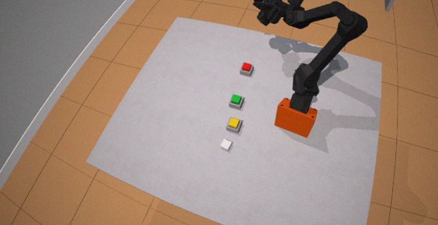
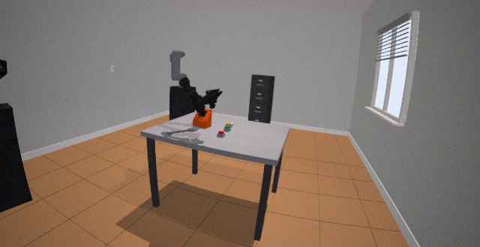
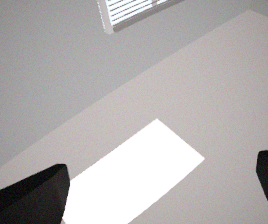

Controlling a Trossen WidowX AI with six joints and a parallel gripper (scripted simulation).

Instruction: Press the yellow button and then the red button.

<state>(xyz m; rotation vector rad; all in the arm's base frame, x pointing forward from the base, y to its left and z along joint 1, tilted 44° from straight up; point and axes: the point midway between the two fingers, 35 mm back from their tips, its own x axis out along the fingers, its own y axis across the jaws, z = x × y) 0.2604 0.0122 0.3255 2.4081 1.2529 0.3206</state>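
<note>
The yellow button is 33 cm below my gripper tip, 31 cm to the left of it and 9 cm behind it. Round my gripper tip: green button: 33 cm below, 22 cm to the left, 5 cm behind; white block: 40 cm to the left, 36 cm below, 10 cm behind; red button: 33 cm below, 5 cm to the left, 1 cm behind.
</note>
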